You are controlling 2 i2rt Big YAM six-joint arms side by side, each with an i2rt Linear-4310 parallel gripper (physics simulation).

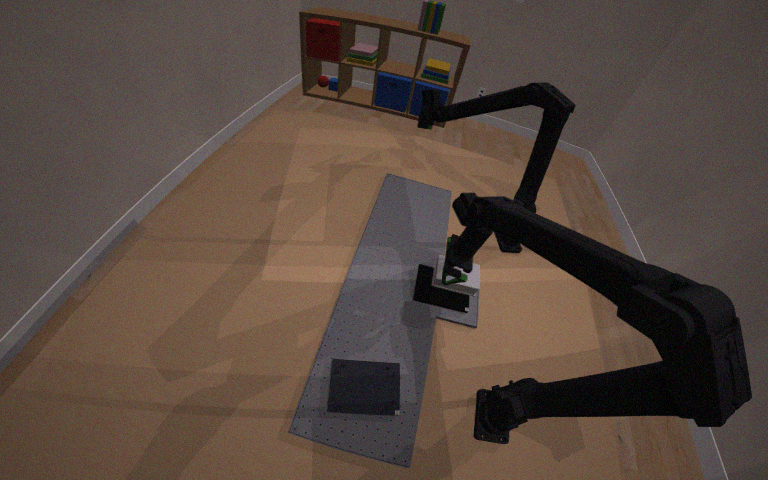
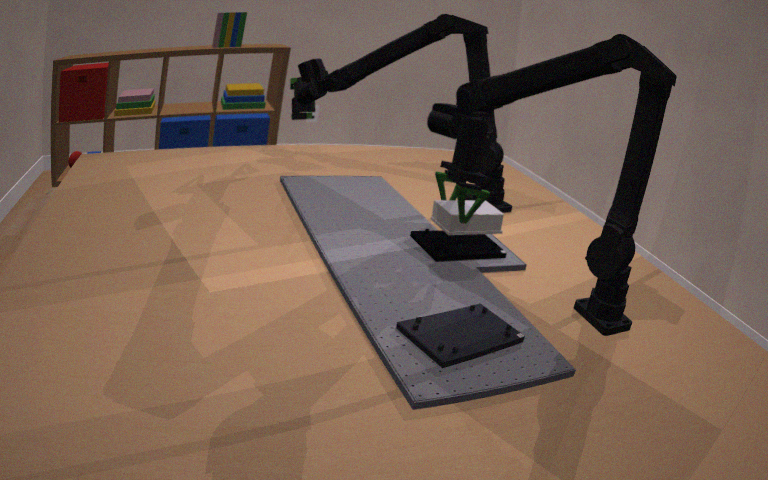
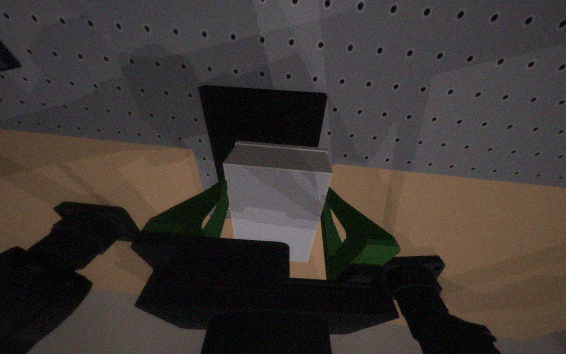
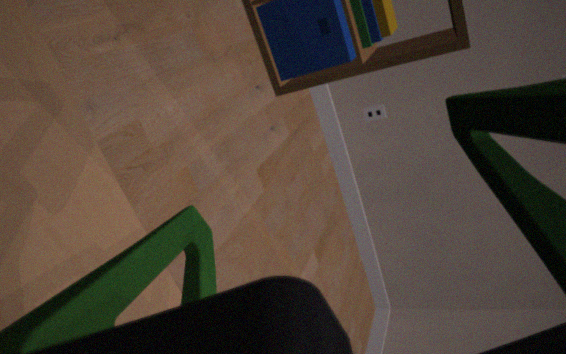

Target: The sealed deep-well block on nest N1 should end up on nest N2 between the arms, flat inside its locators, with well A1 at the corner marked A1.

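Seen in the pictures: left gripper, fingertip midpoint: [image 1: 445, 272] [image 2: 454, 216] [image 3: 277, 183]; right gripper, fingertip midpoint: [image 2: 292, 102] [image 4: 319, 169]; left arm's base, link origin: [image 1: 491, 416] [image 2: 602, 318] [image 3: 105, 219]; right arm's base, link origin: [image 1: 506, 239] [image 3: 401, 267].
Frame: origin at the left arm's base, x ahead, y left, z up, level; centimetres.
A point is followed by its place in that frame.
My left gripper [image 1: 450, 263] @(x 18.7, y -34.1, z 7.1 cm) [image 2: 454, 208] @(x 18.7, y -34.1, z 7.1 cm) [image 3: 277, 183] @(x 18.7, y -34.1, z 7.1 cm) is shut on the white sealed deep-well block [image 1: 473, 277] @(x 11.0, y -33.4, z 9.2 cm) [image 2: 481, 219] @(x 14.6, y -30.0, z 8.1 cm) [image 3: 280, 220] @(x 15.9, y -34.7, z 9.1 cm), one green finger on each side. The block looks about level and hangs a little above the black nest N2 [image 1: 423, 284] @(x 23.6, y -31.1, z 2.5 cm) [image 2: 453, 250] @(x 20.9, y -28.1, z 2.5 cm) [image 3: 265, 115] @(x 23.5, y -32.2, z 2.5 cm), part of which it hides. A small white mark [image 1: 466, 309] @(x 10.0, y -26.6, z 2.5 cm) [image 2: 503, 252] @(x 9.9, y -26.5, z 2.4 cm) is at one corner of N2. Well A1 cannot be made out. The other black nest [image 1: 364, 387] @(x 32.7, y 0.3, z 2.5 cm) [image 2: 461, 335] @(x 33.7, y 1.5, z 2.5 cm) bears no block. My right gripper [image 1: 425, 116] @(x 36.8, y -113.5, z 15.3 cm) [image 2: 301, 100] @(x 36.8, y -113.5, z 15.3 cm) [image 4: 319, 169] @(x 36.8, y -113.5, z 15.3 cm) is open and empty, raised far from the block.
The nests are on a grey perforated board [image 1: 373, 316] @(x 35.1, y -18.0, z 1.3 cm) [image 2: 362, 283] @(x 42.1, y -18.7, z 1.3 cm) [image 3: 380, 30] @(x 30.6, y -41.2, z 1.3 cm); N2 is partly over its side extension [image 1: 461, 322] @(x 10.7, y -22.9, z 1.3 cm) [image 2: 512, 264] @(x 9.2, y -23.3, z 1.2 cm). Small dark locators [image 2: 484, 310] @(x 26.8, y -4.1, z 3.0 cm) stand on the other nest. A wooden shelf unit [image 1: 303, 53] [image 2: 280, 96] [image 4: 425, 45] stands behind.
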